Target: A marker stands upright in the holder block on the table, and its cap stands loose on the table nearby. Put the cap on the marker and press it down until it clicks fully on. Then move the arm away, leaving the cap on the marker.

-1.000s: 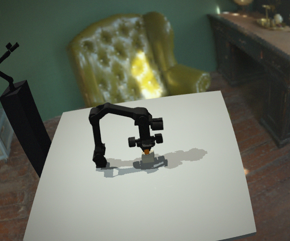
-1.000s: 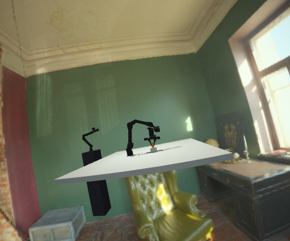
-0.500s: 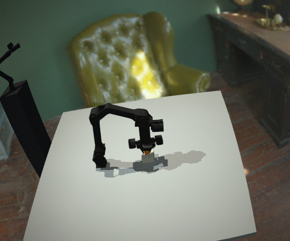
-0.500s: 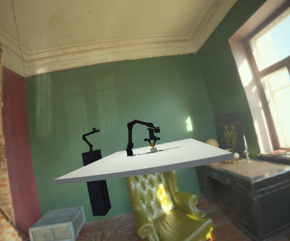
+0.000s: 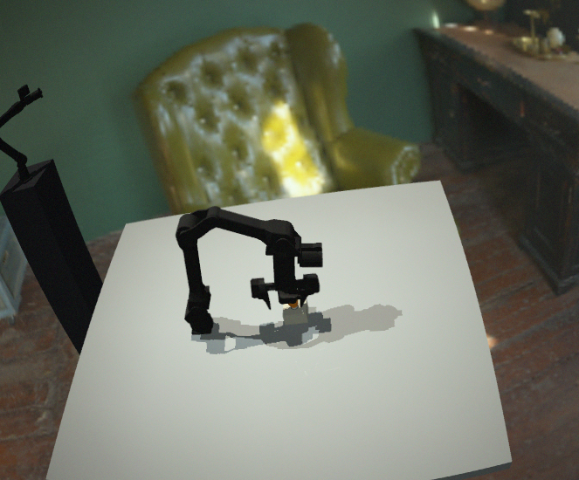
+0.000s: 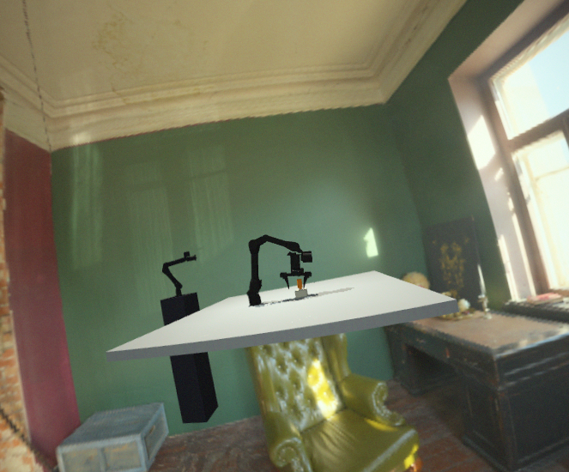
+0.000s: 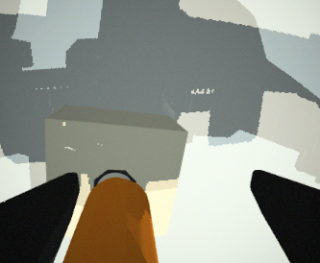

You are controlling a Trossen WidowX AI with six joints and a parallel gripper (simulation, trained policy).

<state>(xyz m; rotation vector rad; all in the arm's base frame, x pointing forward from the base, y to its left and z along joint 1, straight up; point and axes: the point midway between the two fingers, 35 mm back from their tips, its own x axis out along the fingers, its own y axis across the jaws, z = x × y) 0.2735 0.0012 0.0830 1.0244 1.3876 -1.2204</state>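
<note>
The orange cap lies 30 mm above my gripper tip, 20 mm ahead of it and 10 mm to the left of it. Also, from my gripper tip: pale holder block 30 mm below, 20 mm ahead, 10 mm to the left.
</note>
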